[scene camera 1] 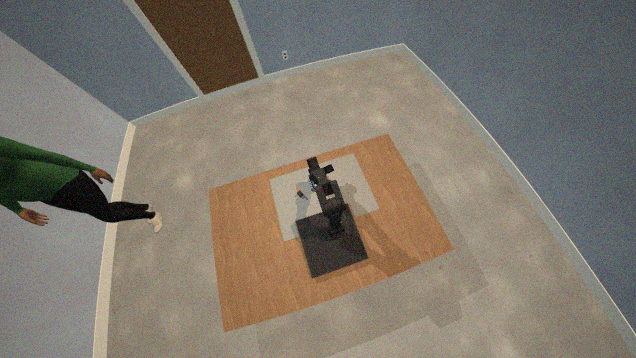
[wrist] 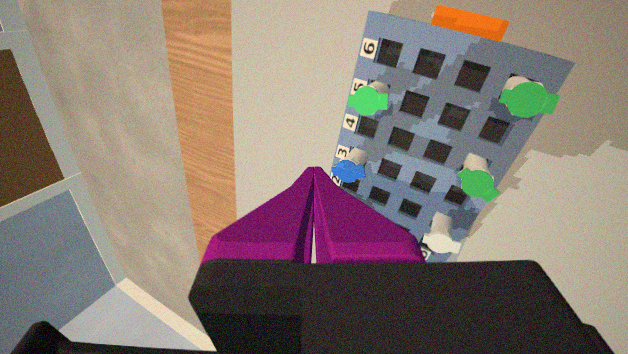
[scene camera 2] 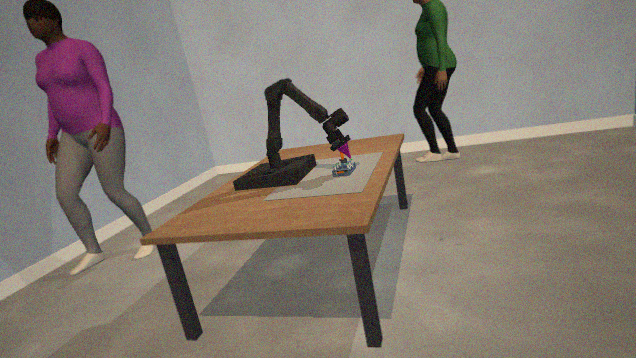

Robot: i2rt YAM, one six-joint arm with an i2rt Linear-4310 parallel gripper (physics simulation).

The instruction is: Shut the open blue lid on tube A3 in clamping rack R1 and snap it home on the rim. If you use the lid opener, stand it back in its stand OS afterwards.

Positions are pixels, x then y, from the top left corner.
Labels:
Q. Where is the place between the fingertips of my gripper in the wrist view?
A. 314, 177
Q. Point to a grey mat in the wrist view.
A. At 556, 204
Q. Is my gripper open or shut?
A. Shut.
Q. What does my gripper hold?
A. Nothing.

